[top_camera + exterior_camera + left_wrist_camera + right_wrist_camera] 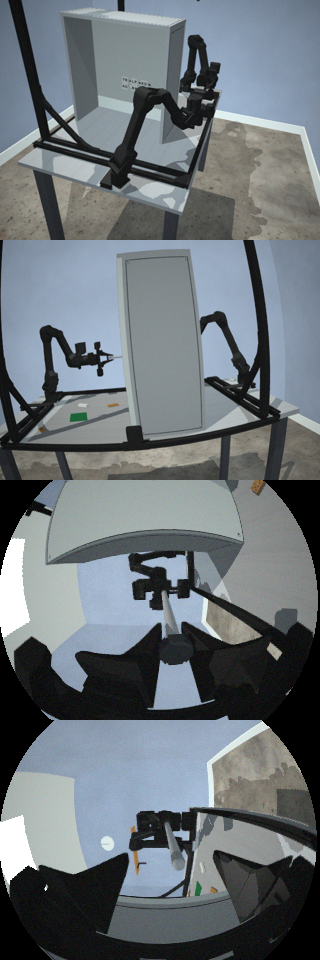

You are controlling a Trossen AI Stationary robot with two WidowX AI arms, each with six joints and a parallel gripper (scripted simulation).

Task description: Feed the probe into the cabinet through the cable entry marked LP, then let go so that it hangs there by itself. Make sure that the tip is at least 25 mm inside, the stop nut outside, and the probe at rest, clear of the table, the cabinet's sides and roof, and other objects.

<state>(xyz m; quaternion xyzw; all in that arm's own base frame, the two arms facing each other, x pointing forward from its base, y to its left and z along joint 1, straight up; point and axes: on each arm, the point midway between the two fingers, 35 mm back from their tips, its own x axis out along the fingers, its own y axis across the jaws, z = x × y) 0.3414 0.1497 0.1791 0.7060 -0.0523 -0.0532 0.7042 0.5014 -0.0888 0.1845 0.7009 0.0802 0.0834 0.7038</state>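
The LP label lies 40 cm behind my right hand, 8 cm to the left of it and 1 cm above it. Also, from my right hand: white block (35 cm to the left, 25 cm behind, 20 cm below); then rod (13 cm to the left, 1 cm below, 1 cm behind); then green patch (42 cm behind, 34 cm to the left, 20 cm below).
The rod is 10 cm to the right of my left hand. From my left hand the other things lie so: white block: 24 cm behind, 12 cm to the left, 19 cm below; green patch: 41 cm behind, 11 cm to the left, 20 cm below; LP label: 39 cm behind, 15 cm to the right, 2 cm above.
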